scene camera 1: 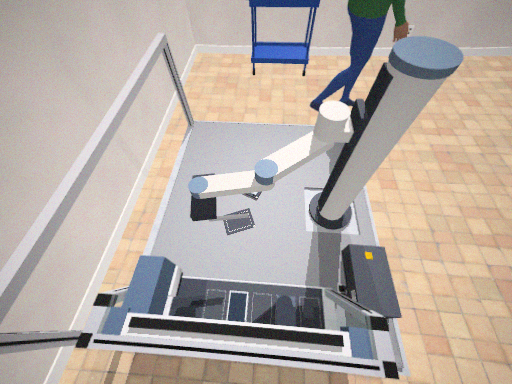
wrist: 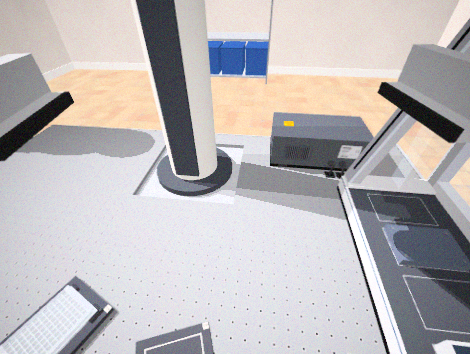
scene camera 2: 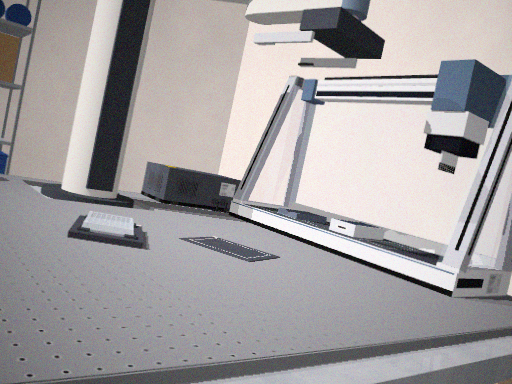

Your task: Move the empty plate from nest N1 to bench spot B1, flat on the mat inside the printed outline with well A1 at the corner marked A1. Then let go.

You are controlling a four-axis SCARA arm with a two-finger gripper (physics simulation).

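Where they show: gripper, between the fingertips: [scene camera 1: 246, 196] [wrist: 228, 72] [scene camera 2: 279, 51]; arm's base, origin of its link: [scene camera 1: 329, 210] [wrist: 195, 169] [scene camera 2: 88, 199].
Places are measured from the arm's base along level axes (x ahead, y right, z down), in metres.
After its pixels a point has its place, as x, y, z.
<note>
The clear-white plate [scene camera 2: 109, 223] @[0.531, 0.141, -0.039] [wrist: 52, 320] @[0.484, 0.129, -0.035] sits in the dark nest [scene camera 2: 79, 233] @[0.556, 0.197, -0.022] [wrist: 76, 283] @[0.414, 0.136, -0.025]; in scene camera 1 the arm largely covers them. The dark bench mat [scene camera 1: 240, 226] @[0.529, -0.149, -0.015] [scene camera 2: 227, 248] @[0.555, -0.101, -0.015] [wrist: 175, 340] @[0.479, -0.093, -0.015] with its printed white outline lies beside the nest, bare. A small pale mark shows at one mat corner in the wrist view; its lettering is unreadable. My gripper [scene camera 2: 277, 51] @[0.466, -0.197, -0.450] [wrist: 228, 72] @[0.466, -0.197, -0.450] is open and empty, high above the bench, its two fingers wide apart. In scene camera 1 one finger shows above the mat and the other is hidden under the arm.
The arm's column [scene camera 1: 367, 135] @[0.056, -0.050, -0.657] [scene camera 2: 102, 100] @[0.066, 0.035, -0.274] [wrist: 187, 90] @[0.066, -0.036, -0.294] stands on the bench. A dark grey box [scene camera 1: 372, 280] @[-0.114, -0.413, -0.128] [scene camera 2: 187, 185] @[-0.034, -0.325, -0.081] [wrist: 320, 142] @[-0.035, -0.391, -0.115] is near it. A framed gantry machine [scene camera 1: 235, 336] @[0.446, -0.656, -0.509] [scene camera 2: 345, 249] @[0.560, -0.450, -0.033] with a dark deck stands along one side. A person [scene camera 1: 367, 35] stands beyond the bench.
</note>
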